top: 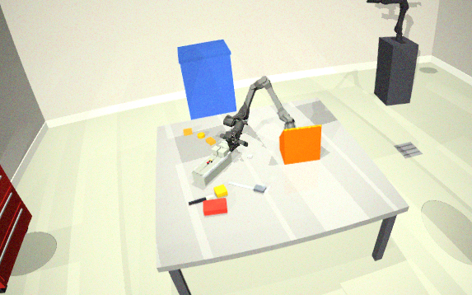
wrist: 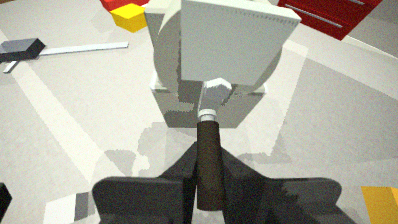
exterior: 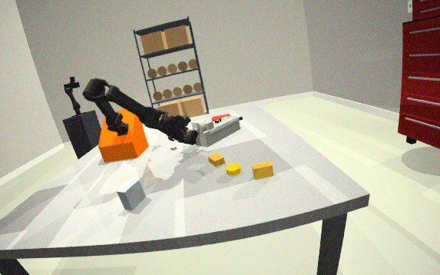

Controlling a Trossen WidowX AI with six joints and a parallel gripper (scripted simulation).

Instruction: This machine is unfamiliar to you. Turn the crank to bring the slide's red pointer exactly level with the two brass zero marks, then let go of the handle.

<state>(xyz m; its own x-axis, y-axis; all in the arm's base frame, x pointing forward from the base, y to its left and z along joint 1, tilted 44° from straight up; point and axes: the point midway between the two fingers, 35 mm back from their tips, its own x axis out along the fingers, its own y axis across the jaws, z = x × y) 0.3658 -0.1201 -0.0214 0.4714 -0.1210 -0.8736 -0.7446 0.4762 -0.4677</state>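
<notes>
My gripper tip is 140 mm to the right of the red pointer, 130 mm short of it and 50 mm below it. Round my gripper tip: dark brown crank handle (30 mm above, 10 mm to the right, 10 mm behind); yellow block (320 mm to the left, 70 mm ahead, 20 mm below); grey cube (400 mm to the right, 150 mm behind).
</notes>
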